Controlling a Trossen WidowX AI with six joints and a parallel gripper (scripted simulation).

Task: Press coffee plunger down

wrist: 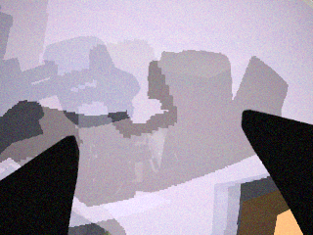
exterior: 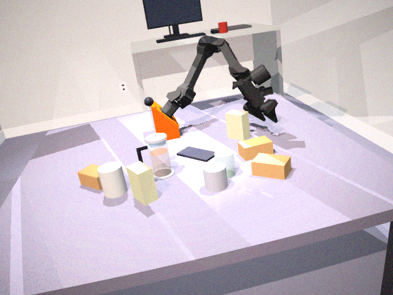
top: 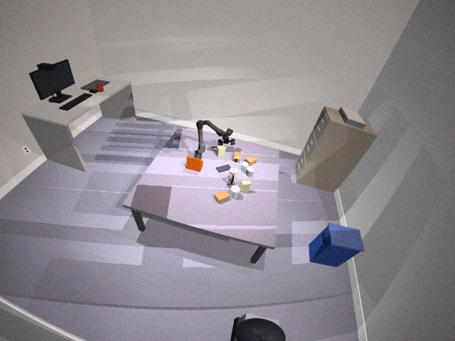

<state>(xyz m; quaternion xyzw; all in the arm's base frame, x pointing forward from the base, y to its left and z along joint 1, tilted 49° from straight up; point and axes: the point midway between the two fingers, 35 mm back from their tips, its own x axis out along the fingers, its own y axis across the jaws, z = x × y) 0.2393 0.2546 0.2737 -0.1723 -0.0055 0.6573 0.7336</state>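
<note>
The glass coffee press lies 130 mm ahead of my gripper tip, 490 mm to the right of it and 80 mm above it. Also, from my gripper tip: pale cylinder 180 mm ahead, 650 mm to the right, 10 mm below; then dark flat plate 30 mm ahead, 330 mm to the right, 50 mm below.
</note>
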